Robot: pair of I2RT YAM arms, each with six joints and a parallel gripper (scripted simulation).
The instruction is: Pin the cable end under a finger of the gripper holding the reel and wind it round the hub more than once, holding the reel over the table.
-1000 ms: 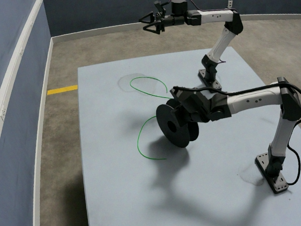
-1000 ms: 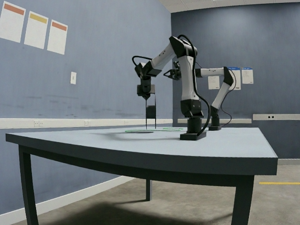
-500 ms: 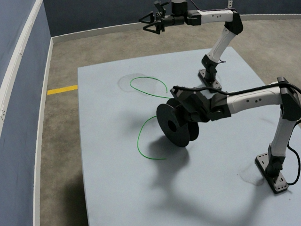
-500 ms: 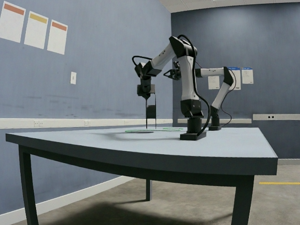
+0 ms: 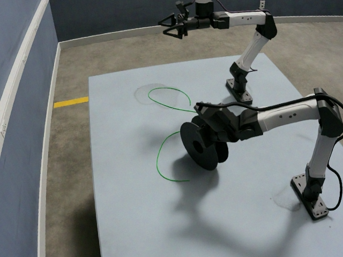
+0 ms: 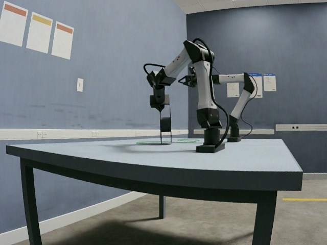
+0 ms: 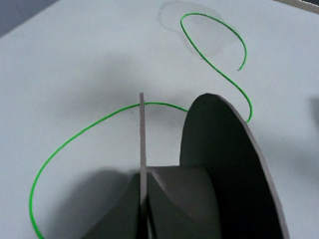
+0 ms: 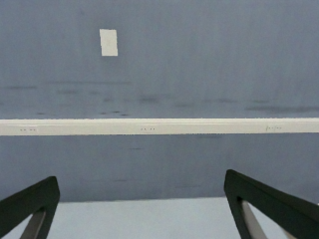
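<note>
Right now my left hand is 30 mm past the black reel, 10 mm to the left of it and 80 mm above it.
</note>
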